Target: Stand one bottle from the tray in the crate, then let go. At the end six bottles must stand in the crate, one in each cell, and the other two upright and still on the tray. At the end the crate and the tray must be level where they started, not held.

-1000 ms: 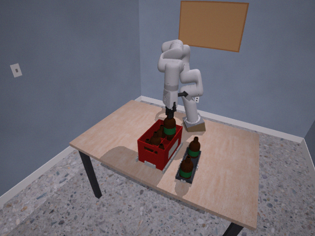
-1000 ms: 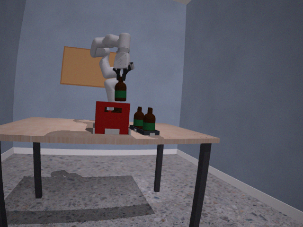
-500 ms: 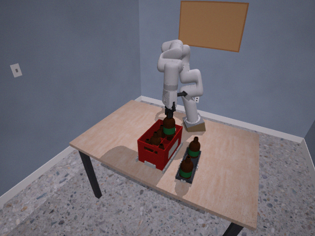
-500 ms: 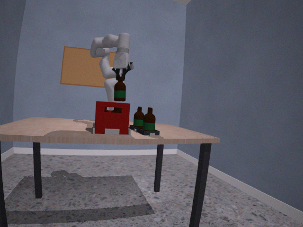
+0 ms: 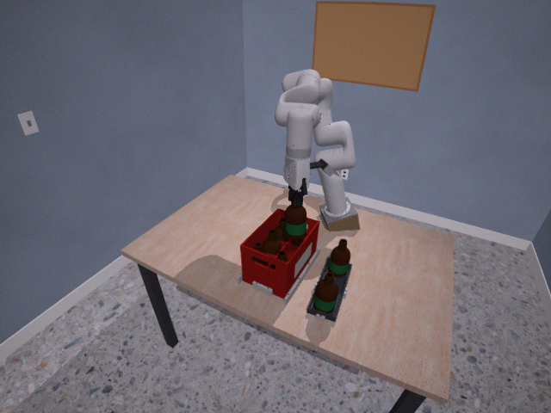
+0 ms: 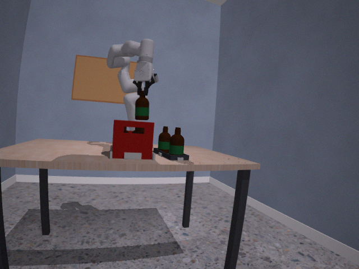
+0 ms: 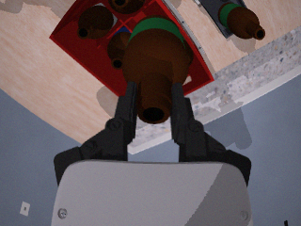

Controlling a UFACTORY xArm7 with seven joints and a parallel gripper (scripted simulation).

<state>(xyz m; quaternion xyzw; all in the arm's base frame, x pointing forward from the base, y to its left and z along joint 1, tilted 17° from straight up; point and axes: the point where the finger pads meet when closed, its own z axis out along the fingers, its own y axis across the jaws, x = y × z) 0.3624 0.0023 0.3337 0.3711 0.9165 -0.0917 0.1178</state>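
My hand is 25 cm above the red crate and 4 cm to the left of it.
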